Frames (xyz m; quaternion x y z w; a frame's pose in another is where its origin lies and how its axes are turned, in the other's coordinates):
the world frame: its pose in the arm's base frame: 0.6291 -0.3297 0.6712 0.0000 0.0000 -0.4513 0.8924
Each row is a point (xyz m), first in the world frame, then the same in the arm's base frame.
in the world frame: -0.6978 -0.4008 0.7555
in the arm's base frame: -0.1073 -0.0052 1.4267
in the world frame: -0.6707 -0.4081 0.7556
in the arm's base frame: -0.0971 -0.0314 1.4268
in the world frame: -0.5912 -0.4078 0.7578
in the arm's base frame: -0.0497 -0.0952 1.4290
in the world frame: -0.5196 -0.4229 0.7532
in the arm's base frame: -0.0195 -0.1618 1.4244
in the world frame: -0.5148 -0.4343 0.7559
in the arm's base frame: -0.0258 -0.1725 1.4271
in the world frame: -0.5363 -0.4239 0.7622
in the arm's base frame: -0.0302 -0.1490 1.4334
